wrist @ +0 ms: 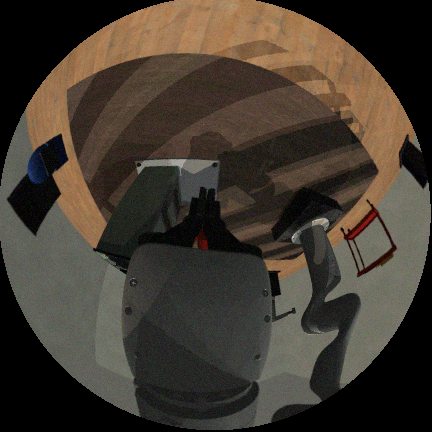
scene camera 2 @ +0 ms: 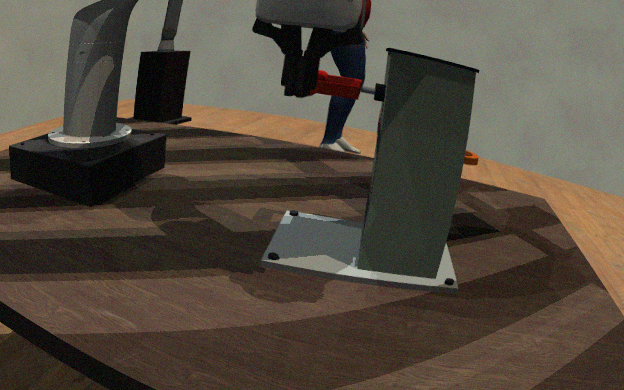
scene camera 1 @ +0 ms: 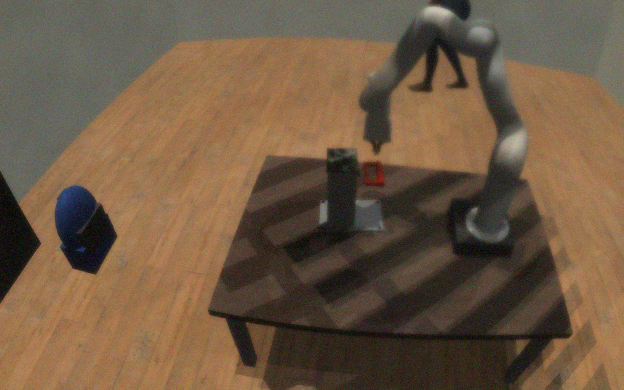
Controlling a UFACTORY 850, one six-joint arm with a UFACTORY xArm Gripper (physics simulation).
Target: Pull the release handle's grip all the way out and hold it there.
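The red release handle [scene camera 1: 374, 183] [scene camera 2: 340, 86] [wrist: 202, 241] is a looped grip on a thin grey rod, high on one side of the dark grey-green post [scene camera 1: 341, 197] [scene camera 2: 420, 165] [wrist: 140, 210]. A short length of rod shows between the grip and the black collar [scene camera 2: 380, 92]. My gripper [scene camera 1: 376, 151] [scene camera 2: 296, 92] [wrist: 205, 196] is shut and empty, pointing down. In scene camera 2 its fingers overlap the grip's outer end at about its height; in scene camera 1 they show beyond the grip. Contact cannot be told. The fingers and gripper body hide much of the grip in the wrist view.
The post stands on a pale base plate [scene camera 1: 369, 215] [scene camera 2: 320, 235] [wrist: 200, 182] on the wooden table [scene camera 1: 425, 310]. The arm's black base [scene camera 1: 482, 246] [scene camera 2: 90, 172] stands on the grip's side of the post. An orange part [scene camera 2: 471, 158] shows behind the post. A person [scene camera 2: 345, 95] stands beyond the table.
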